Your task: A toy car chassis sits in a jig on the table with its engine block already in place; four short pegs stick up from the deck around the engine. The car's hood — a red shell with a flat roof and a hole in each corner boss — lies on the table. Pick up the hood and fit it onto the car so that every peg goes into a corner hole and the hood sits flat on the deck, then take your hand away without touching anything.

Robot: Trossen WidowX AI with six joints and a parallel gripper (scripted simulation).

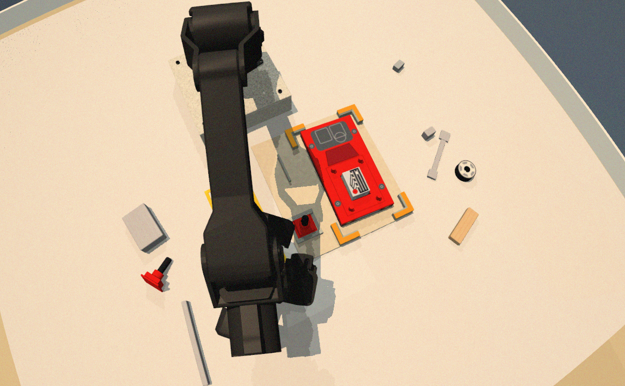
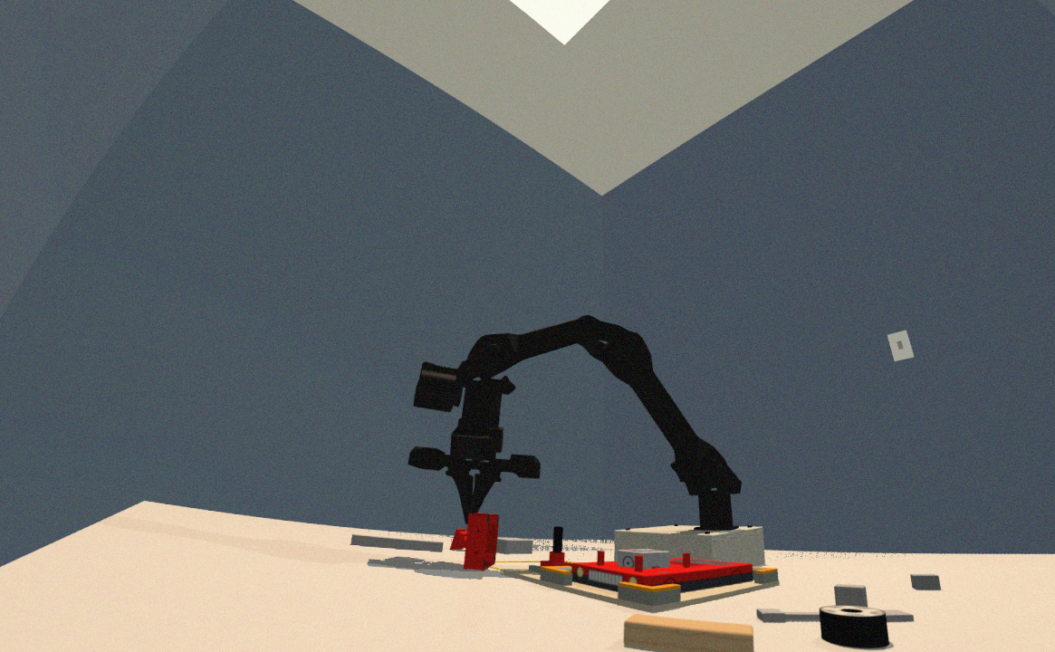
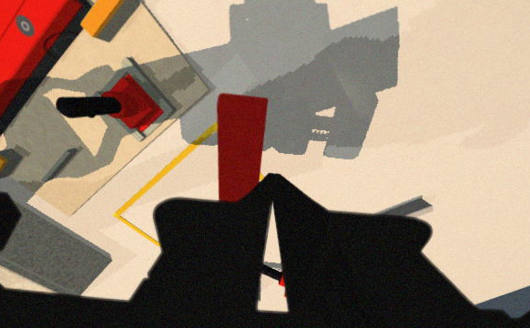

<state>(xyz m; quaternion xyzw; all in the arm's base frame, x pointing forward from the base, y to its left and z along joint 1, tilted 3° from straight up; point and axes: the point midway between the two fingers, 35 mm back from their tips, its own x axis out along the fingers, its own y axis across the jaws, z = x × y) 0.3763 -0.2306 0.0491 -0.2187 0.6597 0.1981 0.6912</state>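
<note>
The red-based black knob is 12 cm to the left of my gripper tip, 4 cm behind it and 2 cm below it. The rest, counted from my gripper tip: red hood 2 cm to the left, 2 cm below, 1 cm behind; grey engine block 25 cm to the left, 4 cm behind, 3 cm below; grey bar 16 cm to the right, 5 cm below, 1 cm ahead.
</note>
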